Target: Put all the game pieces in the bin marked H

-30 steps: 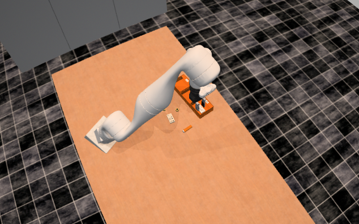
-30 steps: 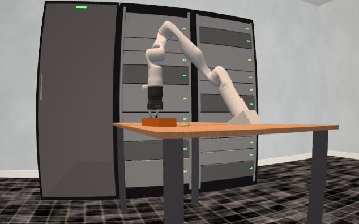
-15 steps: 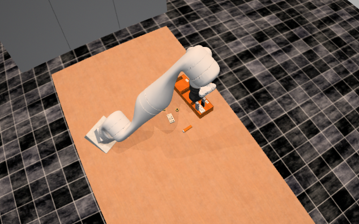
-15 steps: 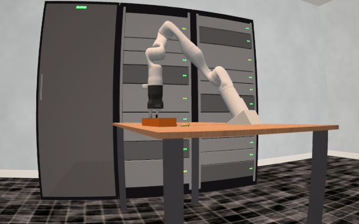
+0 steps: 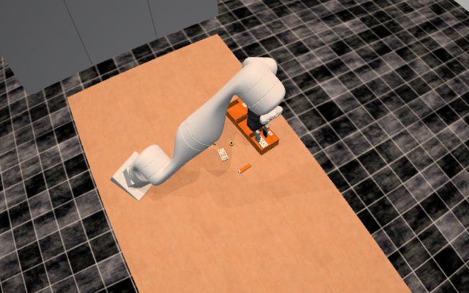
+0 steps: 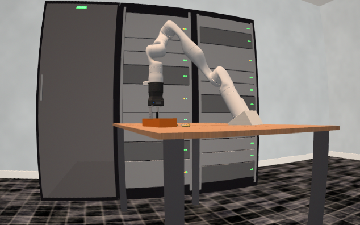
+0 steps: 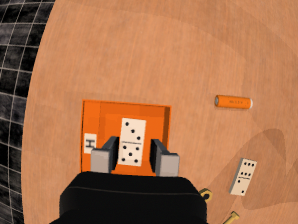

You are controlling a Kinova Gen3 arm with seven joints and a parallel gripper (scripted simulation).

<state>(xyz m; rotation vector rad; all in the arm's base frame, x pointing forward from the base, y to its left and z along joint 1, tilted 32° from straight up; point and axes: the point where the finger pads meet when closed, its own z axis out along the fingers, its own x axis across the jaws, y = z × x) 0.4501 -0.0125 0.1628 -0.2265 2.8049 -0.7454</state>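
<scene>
Now: hand 150 mm past the white spotted game piece, 50 mm above it and 30 mm to the right of it. Also, from my hand: nut 100 mm behind, 60 mm to the left, 50 mm below; then orange battery 110 mm behind, 60 mm to the right, 50 mm below; then bin H 80 mm to the left, 40 mm below.
</scene>
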